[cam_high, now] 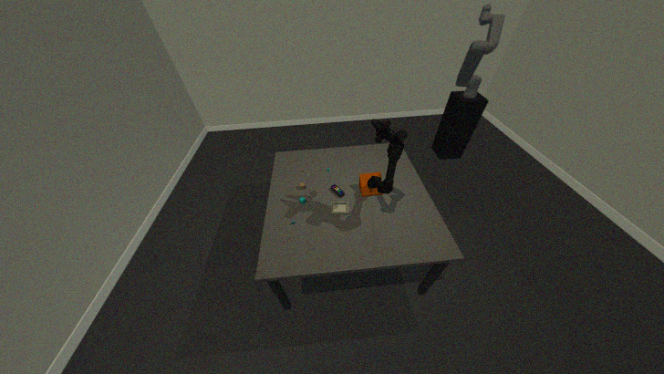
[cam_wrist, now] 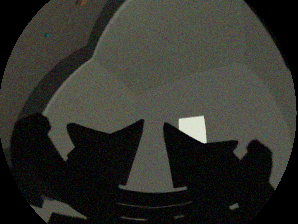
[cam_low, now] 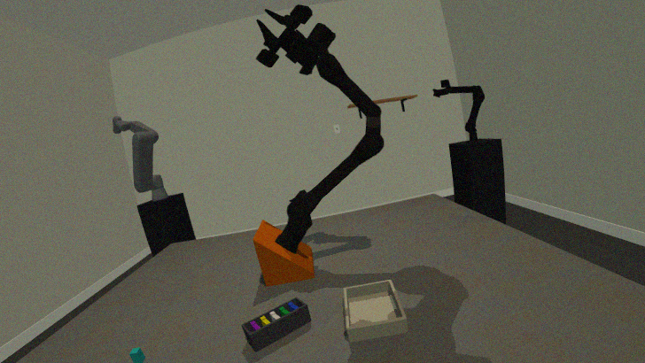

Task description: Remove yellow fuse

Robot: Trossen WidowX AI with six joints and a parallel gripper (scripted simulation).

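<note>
My gripper tip is 64 cm above the yellow fuse, 22 cm short of it and 8 cm to the left of it. Round my gripper tip: tray 67 cm below, 20 cm ahead, 12 cm to the left.
</note>
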